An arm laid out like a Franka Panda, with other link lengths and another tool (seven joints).
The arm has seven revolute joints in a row. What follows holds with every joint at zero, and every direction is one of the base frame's. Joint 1 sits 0.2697 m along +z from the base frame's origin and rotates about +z. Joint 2 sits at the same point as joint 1 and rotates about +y. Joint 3 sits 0.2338 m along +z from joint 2 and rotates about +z. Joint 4 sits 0.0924 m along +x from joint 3 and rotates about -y. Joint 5 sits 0.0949 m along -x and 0.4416 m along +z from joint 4 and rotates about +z. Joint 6 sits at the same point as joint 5 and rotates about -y. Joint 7 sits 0.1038 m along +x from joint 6 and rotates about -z. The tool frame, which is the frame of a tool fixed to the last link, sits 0.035 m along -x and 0.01 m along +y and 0.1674 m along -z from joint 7; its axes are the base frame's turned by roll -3.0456, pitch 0 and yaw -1.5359 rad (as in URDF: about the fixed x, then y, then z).
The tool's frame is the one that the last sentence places.
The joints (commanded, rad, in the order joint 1, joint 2, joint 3, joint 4, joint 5, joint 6, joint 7), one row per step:
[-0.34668, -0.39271, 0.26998, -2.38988, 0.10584, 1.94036, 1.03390]
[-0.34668, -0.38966, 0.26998, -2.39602, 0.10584, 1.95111, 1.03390]
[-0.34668, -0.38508, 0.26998, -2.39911, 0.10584, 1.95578, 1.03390]
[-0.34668, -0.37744, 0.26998, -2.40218, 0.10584, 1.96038, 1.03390]
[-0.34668, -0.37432, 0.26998, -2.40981, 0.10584, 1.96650, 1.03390]
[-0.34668, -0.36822, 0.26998, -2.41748, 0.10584, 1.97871, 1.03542]
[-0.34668, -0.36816, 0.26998, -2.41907, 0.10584, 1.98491, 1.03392]
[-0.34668, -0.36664, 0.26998, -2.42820, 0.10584, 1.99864, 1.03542]
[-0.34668, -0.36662, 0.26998, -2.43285, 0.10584, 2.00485, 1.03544]
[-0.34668, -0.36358, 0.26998, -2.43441, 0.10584, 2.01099, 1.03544]
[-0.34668, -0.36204, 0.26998, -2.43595, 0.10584, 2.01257, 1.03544]
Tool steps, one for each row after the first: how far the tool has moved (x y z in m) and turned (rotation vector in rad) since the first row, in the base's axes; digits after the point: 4 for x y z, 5 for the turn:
[0.0001, -0.0004, -0.0038, 0.00011, -0.00169, -0.00056]
[-0.0001, -0.0005, -0.0073, 0.00129, 0.00105, -0.00084]
[-0.0005, -0.0006, -0.0123, 0.00353, 0.00673, -0.00113]
[-0.0017, -0.0009, -0.0173, 0.00443, 0.01116, -0.00186]
[-0.0021, -0.0013, -0.0233, 0.00537, 0.01242, -0.00408]
[-0.0016, -0.0015, -0.0236, 0.00477, 0.00791, -0.00271]
[-0.0020, -0.0020, -0.0280, 0.00406, 0.00480, -0.00503]
[-0.0023, -0.0022, -0.0299, 0.00361, 0.00328, -0.00548]
[-0.0019, -0.0024, -0.0317, 0.00390, 0.00161, -0.00560]
[-0.0022, -0.0024, -0.0331, 0.00434, 0.00303, -0.00575]

